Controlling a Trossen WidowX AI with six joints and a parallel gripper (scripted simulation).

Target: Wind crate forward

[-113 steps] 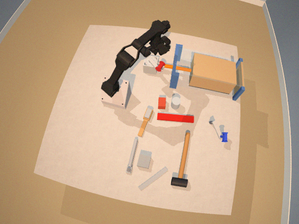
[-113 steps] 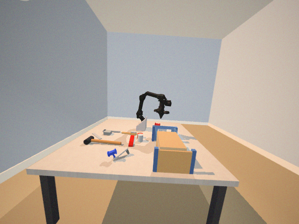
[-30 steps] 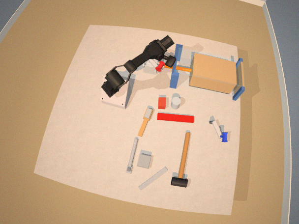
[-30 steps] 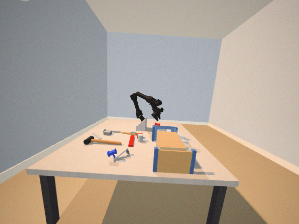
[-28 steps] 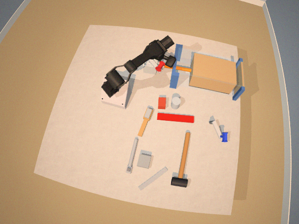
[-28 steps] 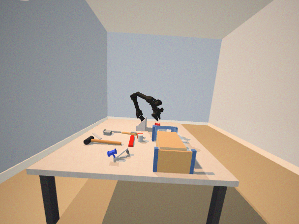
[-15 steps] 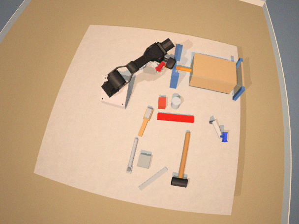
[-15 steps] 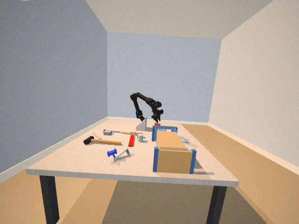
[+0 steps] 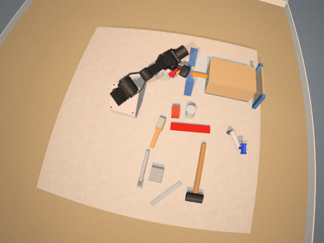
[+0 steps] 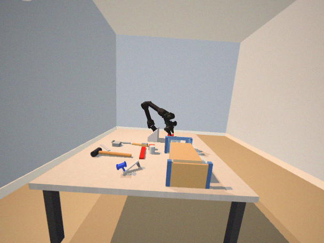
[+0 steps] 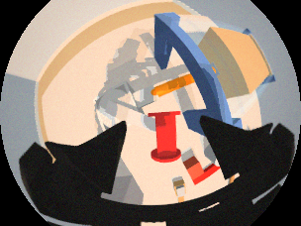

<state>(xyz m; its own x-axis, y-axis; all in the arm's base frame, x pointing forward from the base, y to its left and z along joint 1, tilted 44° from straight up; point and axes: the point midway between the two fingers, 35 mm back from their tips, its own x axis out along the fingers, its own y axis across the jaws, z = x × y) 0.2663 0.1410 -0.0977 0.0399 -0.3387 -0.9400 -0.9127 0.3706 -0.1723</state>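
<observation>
Now: the red knob 20 mm to the right of my gripper tip, 20 mm below it and 10 mm behind it. The rest, counted from my gripper tip: winch (120 mm below, 90 mm behind, 50 mm to the left); blue frame (80 mm ahead, 50 mm to the left, 50 mm below); red bar (290 mm to the right, 150 mm below, 130 mm ahead).
</observation>
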